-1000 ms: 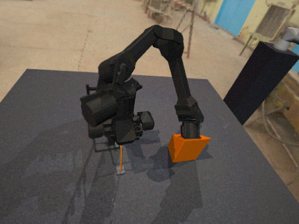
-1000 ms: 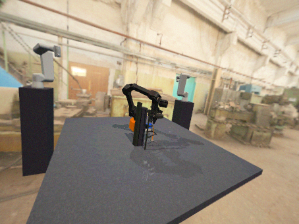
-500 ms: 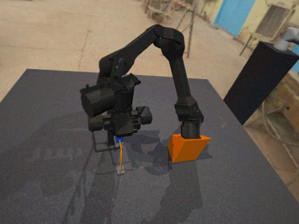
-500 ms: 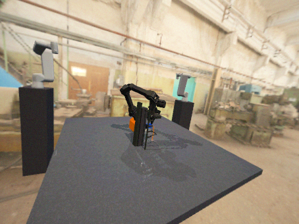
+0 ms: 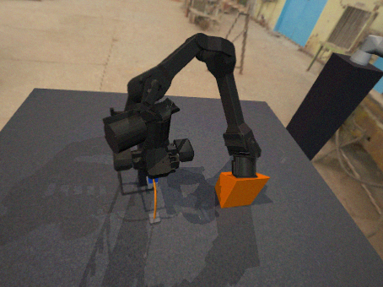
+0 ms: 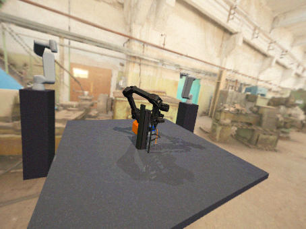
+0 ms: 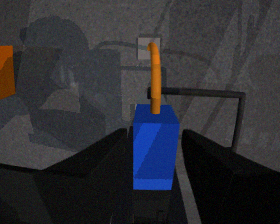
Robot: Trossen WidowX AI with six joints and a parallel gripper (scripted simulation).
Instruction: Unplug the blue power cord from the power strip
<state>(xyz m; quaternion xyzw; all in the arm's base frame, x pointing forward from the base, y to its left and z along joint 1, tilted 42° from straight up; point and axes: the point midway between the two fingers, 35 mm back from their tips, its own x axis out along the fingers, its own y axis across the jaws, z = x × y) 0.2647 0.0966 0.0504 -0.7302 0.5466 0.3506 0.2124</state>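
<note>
Now: the blue plug 10 mm ahead of my gripper tip and 30 mm to the right of it.
</note>
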